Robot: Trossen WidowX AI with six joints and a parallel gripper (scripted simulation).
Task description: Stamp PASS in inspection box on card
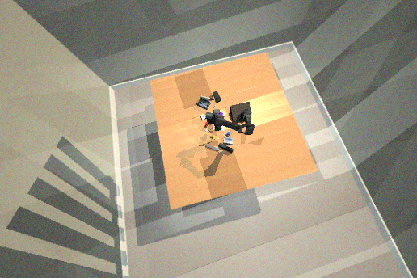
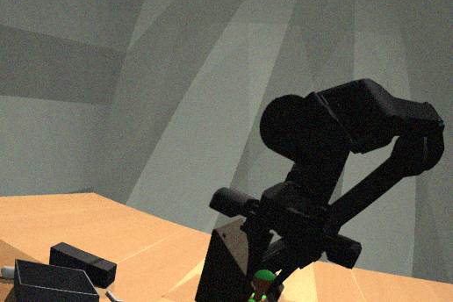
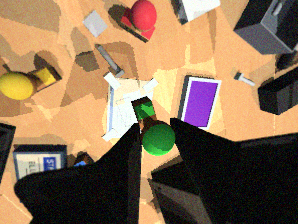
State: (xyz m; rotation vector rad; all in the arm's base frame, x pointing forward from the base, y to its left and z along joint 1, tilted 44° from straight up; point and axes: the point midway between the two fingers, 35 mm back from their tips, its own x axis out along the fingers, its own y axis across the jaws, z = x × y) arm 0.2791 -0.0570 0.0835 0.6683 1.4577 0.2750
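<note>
My gripper tip is now 25 cm to the left of the dark tray, 10 cm above it and 5 cm short of it. The rest, counted from my gripper tip: red stamp (9 cm below, 9 cm ahead, 3 cm to the right); then white card (11 cm below, 2 cm to the left, 2 cm behind); then green stamp (2 cm below).
</note>
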